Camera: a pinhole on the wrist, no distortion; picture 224 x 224 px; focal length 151.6 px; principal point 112.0 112.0 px. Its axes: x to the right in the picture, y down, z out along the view. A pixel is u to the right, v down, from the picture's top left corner.
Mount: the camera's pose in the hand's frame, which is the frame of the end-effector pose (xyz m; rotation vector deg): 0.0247 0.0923 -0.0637 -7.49 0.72 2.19
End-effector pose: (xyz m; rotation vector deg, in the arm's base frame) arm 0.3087 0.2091 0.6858 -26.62 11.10 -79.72
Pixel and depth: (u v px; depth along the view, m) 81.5 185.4 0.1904
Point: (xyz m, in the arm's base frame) 0.5374 0.2688 0.6975
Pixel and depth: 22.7 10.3 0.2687
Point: 0.3261 0.3694 0.8974
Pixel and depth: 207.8 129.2 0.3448
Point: 0.6260 0.0450 0.8827
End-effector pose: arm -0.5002 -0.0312 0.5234 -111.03 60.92 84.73
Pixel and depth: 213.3 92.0 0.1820
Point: -0.6295 -0.0419 0.3541
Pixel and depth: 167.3 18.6 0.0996
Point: -0.5544 -0.0446 0.4531
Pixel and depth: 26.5 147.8 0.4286
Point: -0.9221 0.1582 0.6419
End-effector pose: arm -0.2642 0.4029 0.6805 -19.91 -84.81 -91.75
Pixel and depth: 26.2 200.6 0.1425
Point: -0.1134 0.5113 0.7790
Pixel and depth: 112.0 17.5 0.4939
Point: -0.5649 0.7879 0.7279
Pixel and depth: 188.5 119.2 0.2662
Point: -0.3152 0.5310 0.9383
